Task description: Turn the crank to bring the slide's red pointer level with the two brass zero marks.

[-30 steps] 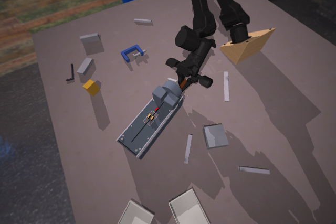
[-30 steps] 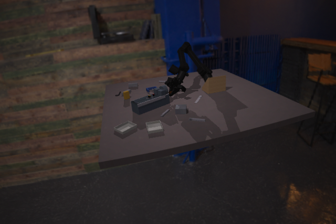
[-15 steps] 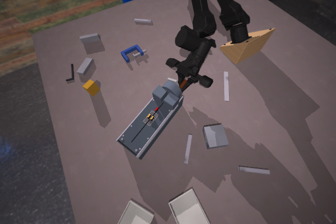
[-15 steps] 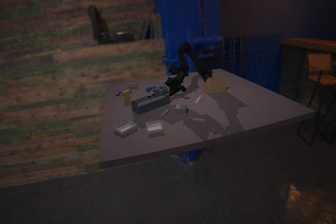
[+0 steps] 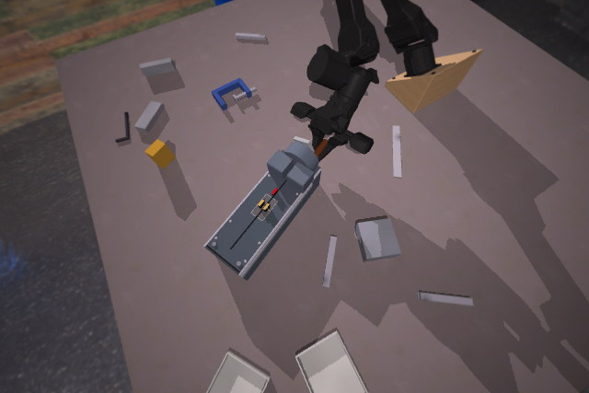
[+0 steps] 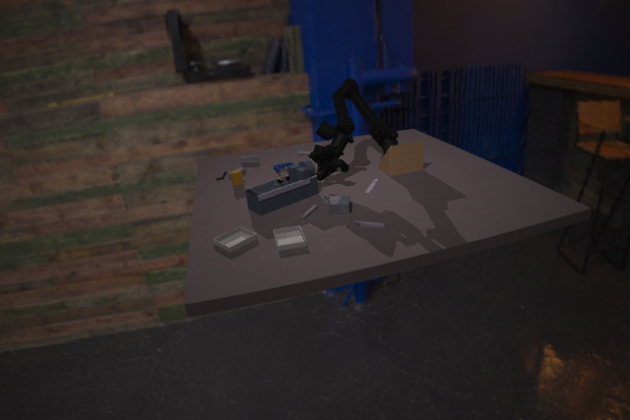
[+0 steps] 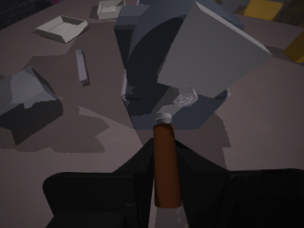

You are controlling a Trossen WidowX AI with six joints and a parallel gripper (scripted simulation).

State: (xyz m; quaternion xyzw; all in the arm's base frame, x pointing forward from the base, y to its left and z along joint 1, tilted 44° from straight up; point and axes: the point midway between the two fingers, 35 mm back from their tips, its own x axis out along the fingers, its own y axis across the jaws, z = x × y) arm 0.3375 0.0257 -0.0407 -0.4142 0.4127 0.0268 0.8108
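My gripper tip is 20 mm below the brown crank handle, 20 mm past it and 10 mm to the left of it. Round my gripper tip: grey block 220 mm to the left, 20 mm below, 10 mm behind; blue clamp 310 mm to the right, 60 mm ahead, 30 mm below; red pointer 120 mm ahead, 40 mm to the left, 40 mm above.
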